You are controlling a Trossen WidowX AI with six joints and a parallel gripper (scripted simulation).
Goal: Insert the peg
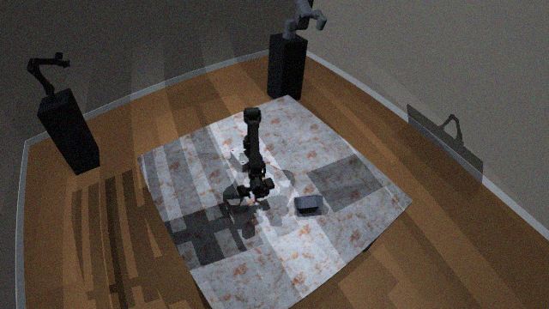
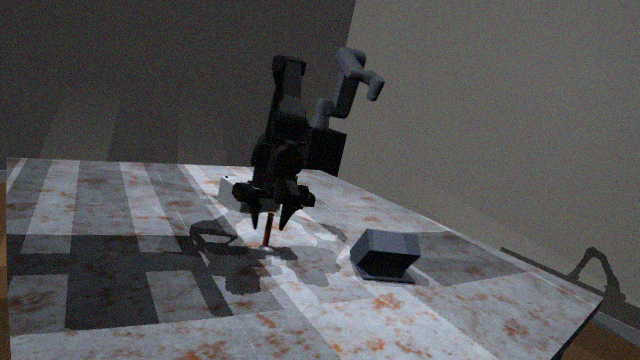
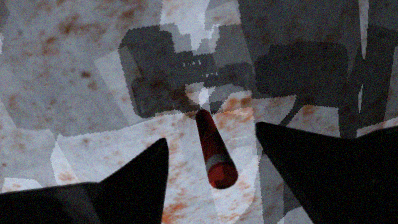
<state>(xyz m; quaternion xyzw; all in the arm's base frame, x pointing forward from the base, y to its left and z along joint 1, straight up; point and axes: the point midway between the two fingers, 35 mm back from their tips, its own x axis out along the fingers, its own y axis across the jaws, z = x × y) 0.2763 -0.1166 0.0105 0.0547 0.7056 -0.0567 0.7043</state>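
Right now my gripper tip is 2 cm below the red round peg. Also, from my gripper tip: dark sloped panel: 23 cm to the left, 16 cm ahead.
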